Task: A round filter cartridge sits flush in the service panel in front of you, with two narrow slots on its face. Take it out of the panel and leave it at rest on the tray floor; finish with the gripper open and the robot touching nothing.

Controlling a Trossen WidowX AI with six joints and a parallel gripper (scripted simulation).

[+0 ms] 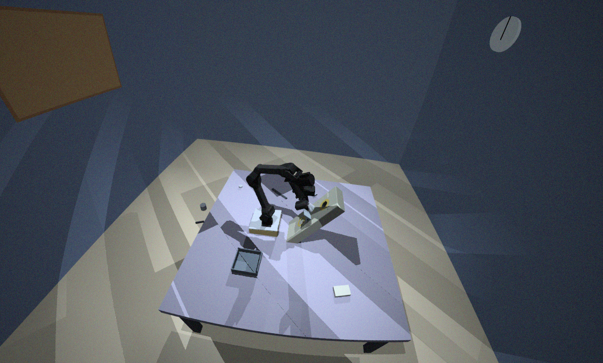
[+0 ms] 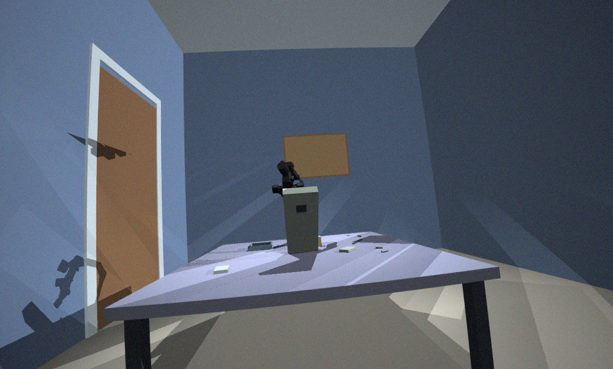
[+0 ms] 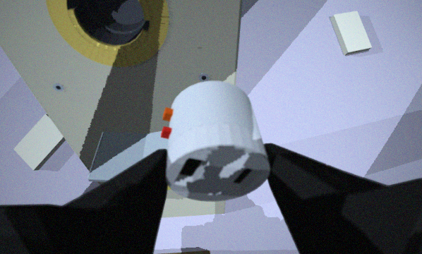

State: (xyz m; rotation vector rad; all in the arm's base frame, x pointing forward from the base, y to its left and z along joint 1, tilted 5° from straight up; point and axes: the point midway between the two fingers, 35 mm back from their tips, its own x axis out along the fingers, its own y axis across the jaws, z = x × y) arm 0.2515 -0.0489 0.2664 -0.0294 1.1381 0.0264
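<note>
The blue-floored tray lies 300 mm below my gripper tip, 300 mm behind it and 230 mm to the right of it. Round my gripper tip: round filter cartridge: right at my gripper tip.
</note>
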